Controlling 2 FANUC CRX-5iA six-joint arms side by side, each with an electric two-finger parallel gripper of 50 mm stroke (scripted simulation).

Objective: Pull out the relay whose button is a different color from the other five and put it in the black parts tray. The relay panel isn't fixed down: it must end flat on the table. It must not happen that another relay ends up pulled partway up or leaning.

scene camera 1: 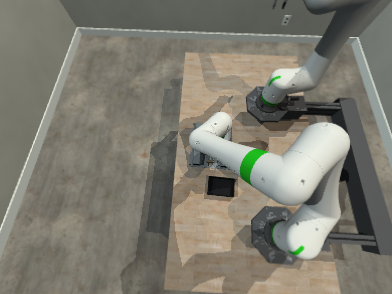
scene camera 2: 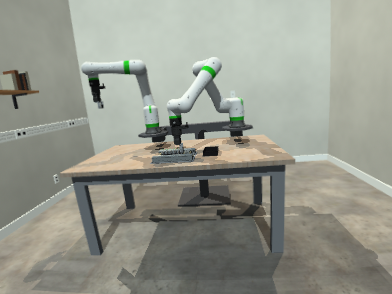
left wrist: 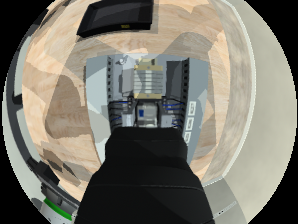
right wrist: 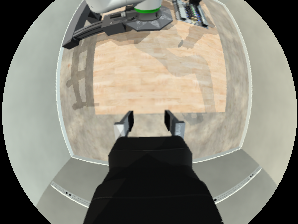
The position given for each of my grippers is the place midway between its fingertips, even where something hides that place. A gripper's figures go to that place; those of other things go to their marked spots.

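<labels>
My left gripper point(left wrist: 147, 108) is 17 cm from the lens; a relay panel point(left wrist: 185, 81) is 20 cm from the lens.
</labels>
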